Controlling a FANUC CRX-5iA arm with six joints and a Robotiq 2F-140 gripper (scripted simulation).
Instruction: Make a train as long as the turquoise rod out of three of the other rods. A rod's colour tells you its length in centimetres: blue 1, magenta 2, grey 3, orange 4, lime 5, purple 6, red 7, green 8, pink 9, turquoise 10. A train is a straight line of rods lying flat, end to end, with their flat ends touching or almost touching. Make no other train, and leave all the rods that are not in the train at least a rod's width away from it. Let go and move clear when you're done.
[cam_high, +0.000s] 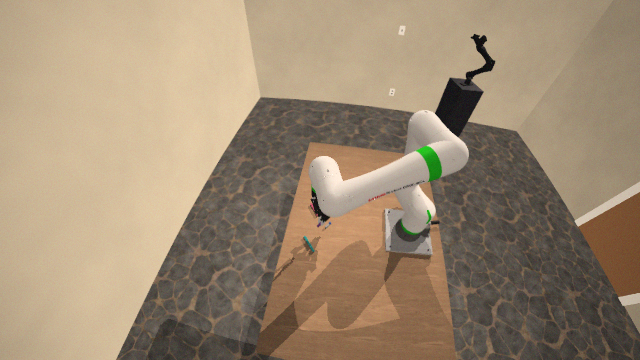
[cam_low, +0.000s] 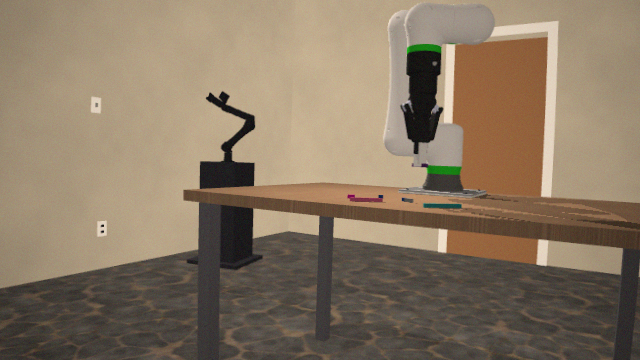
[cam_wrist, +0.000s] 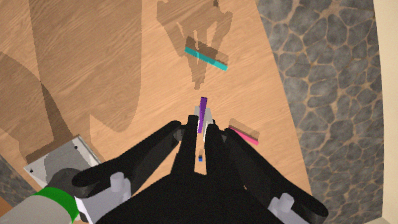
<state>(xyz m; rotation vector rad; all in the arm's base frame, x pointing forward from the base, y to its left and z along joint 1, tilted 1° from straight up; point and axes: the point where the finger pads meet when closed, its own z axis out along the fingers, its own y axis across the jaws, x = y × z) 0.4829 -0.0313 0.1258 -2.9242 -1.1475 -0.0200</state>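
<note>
Now: the grey rod 13 cm below my hand, 3 cm to the right of it and 3 cm behind it. From my hand the other things lie so: pink rod 14 cm to the right, 13 cm below, 3 cm ahead; turquoise rod 13 cm below, 7 cm to the left, 7 cm ahead; purple rod 3 cm below.
</note>
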